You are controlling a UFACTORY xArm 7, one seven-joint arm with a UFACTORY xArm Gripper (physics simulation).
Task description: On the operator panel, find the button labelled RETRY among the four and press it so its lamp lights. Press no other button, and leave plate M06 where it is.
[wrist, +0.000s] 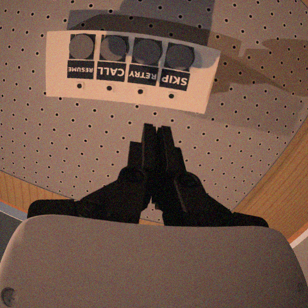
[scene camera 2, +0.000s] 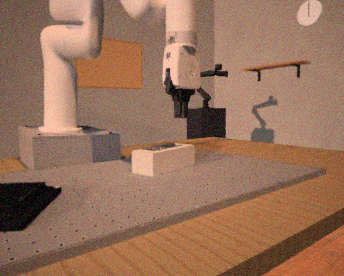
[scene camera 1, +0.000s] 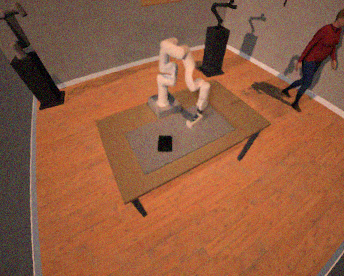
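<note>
The operator panel is a white box on the grey perforated board. In the wrist view its labels are upside down: RESUME button, CALL button, RETRY button second from the right, SKIP button. The small lamp dots, including the RETRY lamp, look dark. My gripper is shut and empty, raised above the panel's height; in the wrist view its tips show beside the lamp-side edge, off the buttons. No M06 marking is readable.
A black flat object lies on the grey board, apart from the panel. The arm's grey base block stands behind. A shadow falls across part of the panel. A person walks beyond the table.
</note>
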